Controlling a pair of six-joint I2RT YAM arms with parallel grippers.
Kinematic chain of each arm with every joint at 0, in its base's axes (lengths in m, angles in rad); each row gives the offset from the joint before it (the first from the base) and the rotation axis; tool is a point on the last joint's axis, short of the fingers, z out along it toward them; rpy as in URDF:
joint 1: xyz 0 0 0.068 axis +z
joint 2: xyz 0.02 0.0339 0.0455 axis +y
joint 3: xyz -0.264 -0.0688 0 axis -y
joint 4: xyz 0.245 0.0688 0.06 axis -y
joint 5: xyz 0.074 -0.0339 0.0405 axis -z
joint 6: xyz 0.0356 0 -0.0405 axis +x
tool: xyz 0 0 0 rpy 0 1.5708 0
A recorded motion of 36 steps. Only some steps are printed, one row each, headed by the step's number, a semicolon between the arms.
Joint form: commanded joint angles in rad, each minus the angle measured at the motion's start. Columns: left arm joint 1, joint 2, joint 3, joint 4, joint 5, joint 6; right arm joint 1, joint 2, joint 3, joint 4, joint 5, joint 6.
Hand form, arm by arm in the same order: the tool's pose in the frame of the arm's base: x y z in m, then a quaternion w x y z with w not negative. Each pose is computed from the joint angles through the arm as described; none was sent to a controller.
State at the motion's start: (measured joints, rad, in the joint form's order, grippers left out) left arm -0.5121 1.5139 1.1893 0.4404 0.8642 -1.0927; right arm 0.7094 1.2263 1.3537 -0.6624 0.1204 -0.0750
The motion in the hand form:
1: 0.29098 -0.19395 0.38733 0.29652 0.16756 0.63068 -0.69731; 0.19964 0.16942 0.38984 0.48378 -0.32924 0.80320 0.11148
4: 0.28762 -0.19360 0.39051 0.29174 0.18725 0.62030 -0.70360; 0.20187 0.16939 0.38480 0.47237 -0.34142 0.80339 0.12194
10: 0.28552 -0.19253 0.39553 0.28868 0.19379 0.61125 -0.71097; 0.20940 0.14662 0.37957 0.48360 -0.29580 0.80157 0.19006
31: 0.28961 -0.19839 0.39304 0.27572 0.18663 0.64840 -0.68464; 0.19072 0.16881 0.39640 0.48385 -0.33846 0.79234 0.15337
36: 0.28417 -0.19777 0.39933 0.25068 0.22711 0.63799 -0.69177; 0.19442 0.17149 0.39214 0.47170 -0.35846 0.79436 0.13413
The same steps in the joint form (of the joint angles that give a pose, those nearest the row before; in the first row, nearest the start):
1: 0.0044 -0.0056 0.0283 0.0932 0.0421 -0.0090; 0.0060 -0.0045 -0.0327 0.0293 -0.0343 -0.0368
4: 0.0029 -0.0103 0.0253 0.1252 0.0792 -0.0178; -0.0056 0.0009 -0.0431 0.0270 -0.0784 -0.0484
10: 0.0036 -0.0138 0.0287 0.1566 0.0959 -0.0462; -0.1150 -0.0547 -0.1267 0.1253 -0.2390 0.0342
31: -0.0063 -0.0043 0.0863 -0.0531 0.0800 0.0605; 0.0171 -0.0304 -0.0316 0.0301 -0.1066 -0.0141
36: -0.0071 -0.0116 0.1022 -0.0653 0.1758 0.0696; 0.0163 -0.0071 -0.0197 0.0017 -0.0992 -0.0590

